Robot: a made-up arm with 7 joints.
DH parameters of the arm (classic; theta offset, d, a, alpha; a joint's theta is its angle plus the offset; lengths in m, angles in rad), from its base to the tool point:
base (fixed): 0 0 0 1.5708
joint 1: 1.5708 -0.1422 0 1.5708
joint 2: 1.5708 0 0 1.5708
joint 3: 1.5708 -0.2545 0 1.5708
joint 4: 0 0 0 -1.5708
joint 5: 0 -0.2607 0 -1.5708
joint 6: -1.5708 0 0 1.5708
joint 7: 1.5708 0 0 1.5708
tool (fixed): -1.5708 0 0 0
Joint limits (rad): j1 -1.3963..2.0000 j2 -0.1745..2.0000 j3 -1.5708..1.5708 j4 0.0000..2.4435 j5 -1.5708..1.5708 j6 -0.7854..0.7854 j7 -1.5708..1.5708
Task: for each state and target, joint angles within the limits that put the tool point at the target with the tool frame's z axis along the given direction. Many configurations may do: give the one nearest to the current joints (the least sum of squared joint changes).
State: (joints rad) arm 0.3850 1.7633 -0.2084 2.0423 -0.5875 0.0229 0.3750
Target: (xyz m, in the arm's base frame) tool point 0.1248 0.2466 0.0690 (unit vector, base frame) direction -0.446 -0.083 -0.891
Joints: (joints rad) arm 0.2385 0.8649 0.6108 2.4417 -0.7327 0.4171 0.1602
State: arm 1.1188 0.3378 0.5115 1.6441 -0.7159 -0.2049 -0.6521
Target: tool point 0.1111 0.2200 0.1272 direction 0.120 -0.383 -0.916
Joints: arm 1.0802 0.3372 0.3541 2.4035 -0.4006 0.4874 -0.0685
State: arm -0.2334 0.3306 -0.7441 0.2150 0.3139 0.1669 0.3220
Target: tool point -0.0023 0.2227 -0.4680 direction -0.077 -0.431 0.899
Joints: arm -0.3104 0.4512 -0.7148 0.7966 0.1013 0.5147 -0.3004
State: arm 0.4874 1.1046 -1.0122 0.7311 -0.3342 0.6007 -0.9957
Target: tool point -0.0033 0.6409 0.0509 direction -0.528 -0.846 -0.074
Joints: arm 0.3371 1.9031 -1.4533 0.4656 -0.4422 0.1842 -0.4648
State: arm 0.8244 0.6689 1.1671 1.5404 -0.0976 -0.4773 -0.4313
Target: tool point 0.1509 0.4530 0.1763 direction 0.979 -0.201 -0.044
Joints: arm 1.4673 0.6279 0.7392 1.4369 -0.4989 -0.7854 -1.0363
